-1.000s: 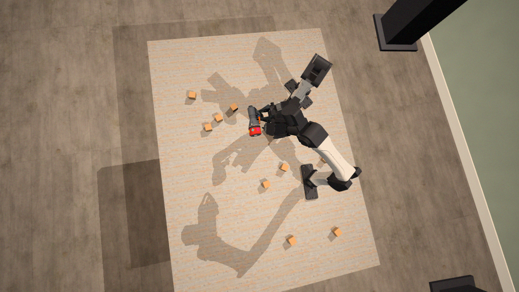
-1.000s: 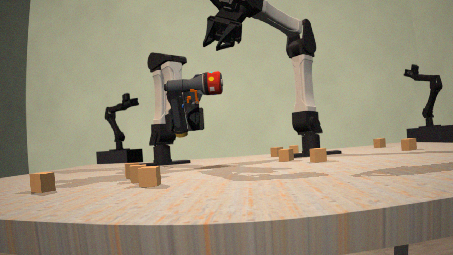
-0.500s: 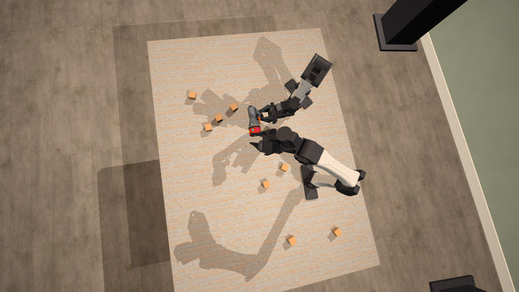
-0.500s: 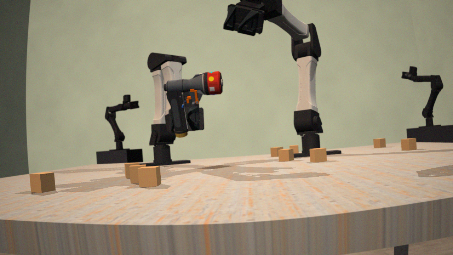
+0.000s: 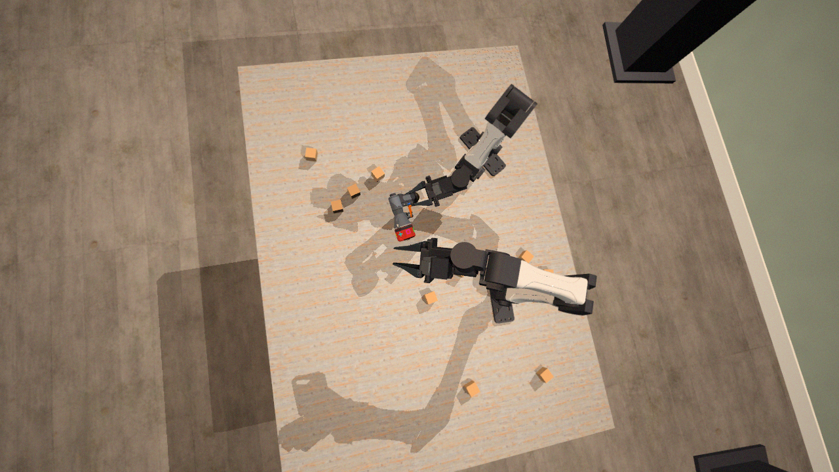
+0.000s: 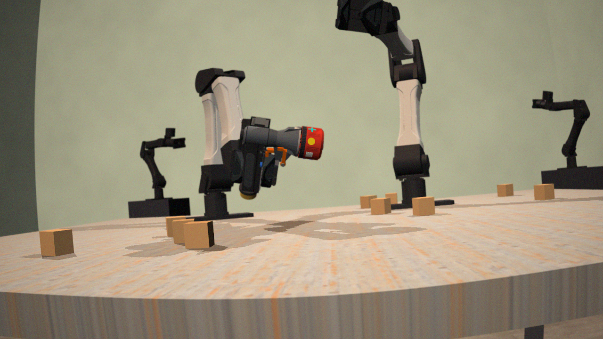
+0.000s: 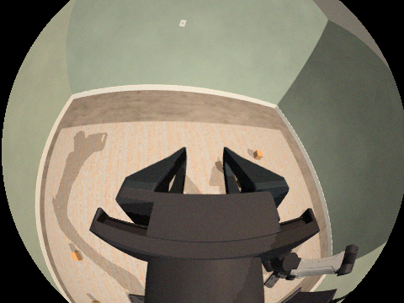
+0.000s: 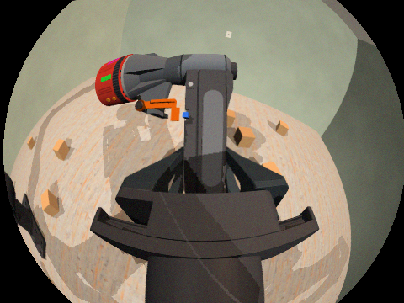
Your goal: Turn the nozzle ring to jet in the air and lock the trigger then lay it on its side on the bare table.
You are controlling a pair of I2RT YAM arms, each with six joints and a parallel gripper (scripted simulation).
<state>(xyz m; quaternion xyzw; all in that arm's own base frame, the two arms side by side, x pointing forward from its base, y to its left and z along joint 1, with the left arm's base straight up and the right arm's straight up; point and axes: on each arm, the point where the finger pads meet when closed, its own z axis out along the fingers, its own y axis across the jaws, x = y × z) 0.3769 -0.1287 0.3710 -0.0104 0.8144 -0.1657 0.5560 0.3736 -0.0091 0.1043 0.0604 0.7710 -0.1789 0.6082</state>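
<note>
My right hand is 12 cm to the right of the red spray ring, 5 cm below it and 2 cm short of it. The rest, counted from my right hand: pale trigger: 2 cm to the left, 1 cm ahead, 1 cm above.
</note>
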